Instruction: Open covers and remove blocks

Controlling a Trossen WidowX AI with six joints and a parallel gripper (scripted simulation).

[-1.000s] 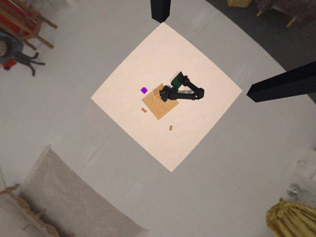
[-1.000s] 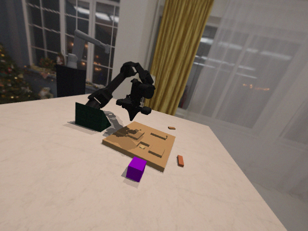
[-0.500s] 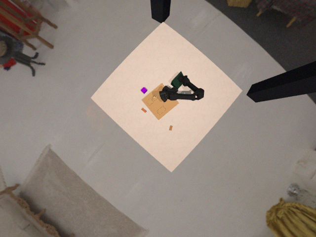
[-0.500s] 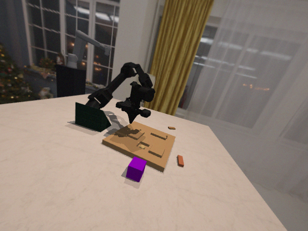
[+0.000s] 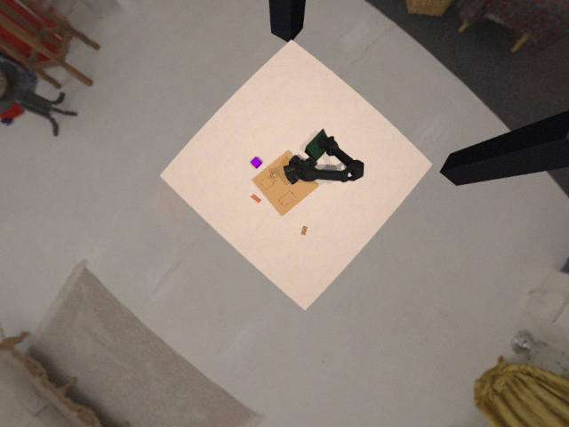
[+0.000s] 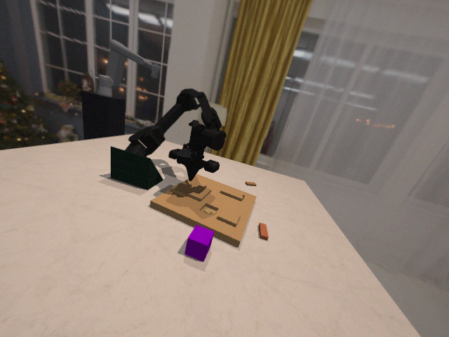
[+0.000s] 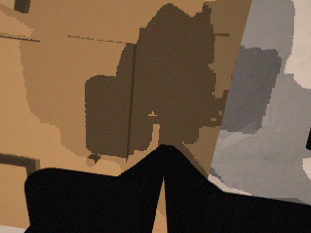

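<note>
Right now the tan puzzle board is 90 mm ahead of my gripper tip, 50 mm to the right of it and 30 mm below it. The rest, counted from my gripper tip: purple cube 100 mm ahead, 260 mm to the right, 20 mm below; then orange block 280 mm ahead, 140 mm to the right, 40 mm below.
</note>
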